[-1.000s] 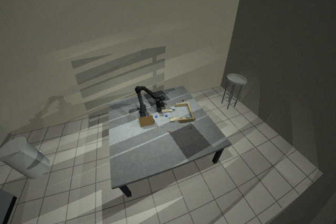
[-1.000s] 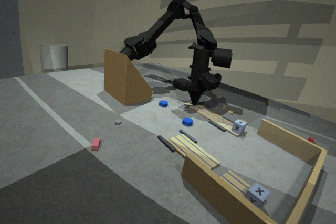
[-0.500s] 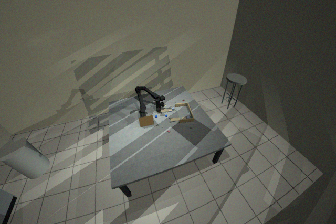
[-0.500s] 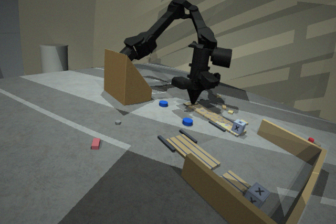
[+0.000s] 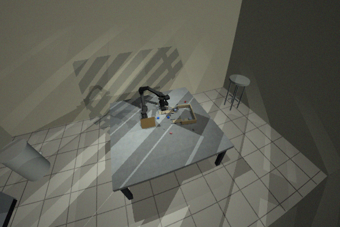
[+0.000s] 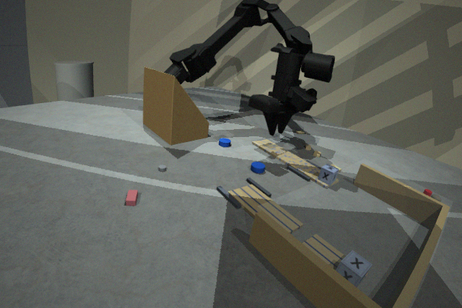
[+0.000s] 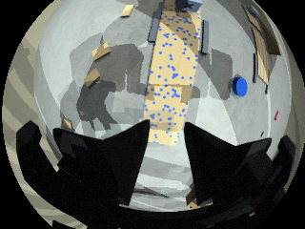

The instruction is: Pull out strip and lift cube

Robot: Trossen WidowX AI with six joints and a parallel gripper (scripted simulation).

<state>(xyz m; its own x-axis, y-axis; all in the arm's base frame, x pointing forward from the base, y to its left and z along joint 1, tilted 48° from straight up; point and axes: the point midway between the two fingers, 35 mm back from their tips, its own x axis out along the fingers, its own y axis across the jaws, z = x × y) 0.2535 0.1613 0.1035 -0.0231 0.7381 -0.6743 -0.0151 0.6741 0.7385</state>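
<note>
The dotted strip is 7 cm ahead of my gripper tip, 4 cm below it and 1 cm to the right of it. Also, from my gripper tip: pink block: 38 cm to the right, 4 cm below, 2 cm ahead.
</note>
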